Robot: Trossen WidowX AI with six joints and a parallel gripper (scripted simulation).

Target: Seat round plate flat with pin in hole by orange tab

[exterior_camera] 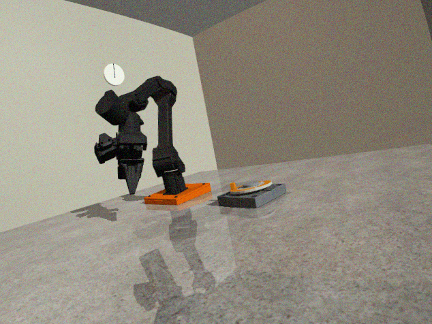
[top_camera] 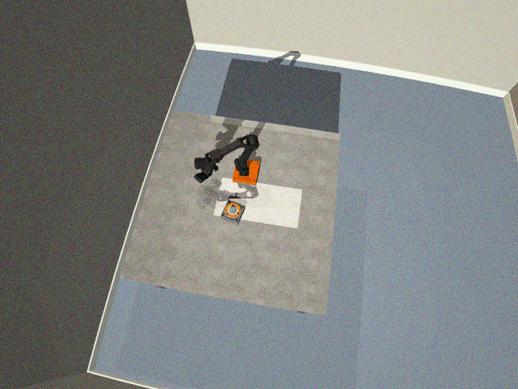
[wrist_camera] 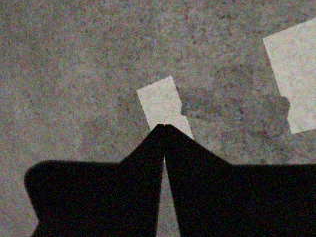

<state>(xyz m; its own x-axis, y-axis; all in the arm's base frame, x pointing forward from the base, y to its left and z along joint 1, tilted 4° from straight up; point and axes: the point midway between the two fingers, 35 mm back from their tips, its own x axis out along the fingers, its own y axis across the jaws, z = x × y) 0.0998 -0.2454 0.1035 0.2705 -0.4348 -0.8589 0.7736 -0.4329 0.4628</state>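
My gripper tip is now 21 cm to the right of the round plate, 16 cm short of it and 4 cm above it. The rest, counted from my gripper tip: base: 21 cm to the left, 18 cm ahead, 6 cm below.
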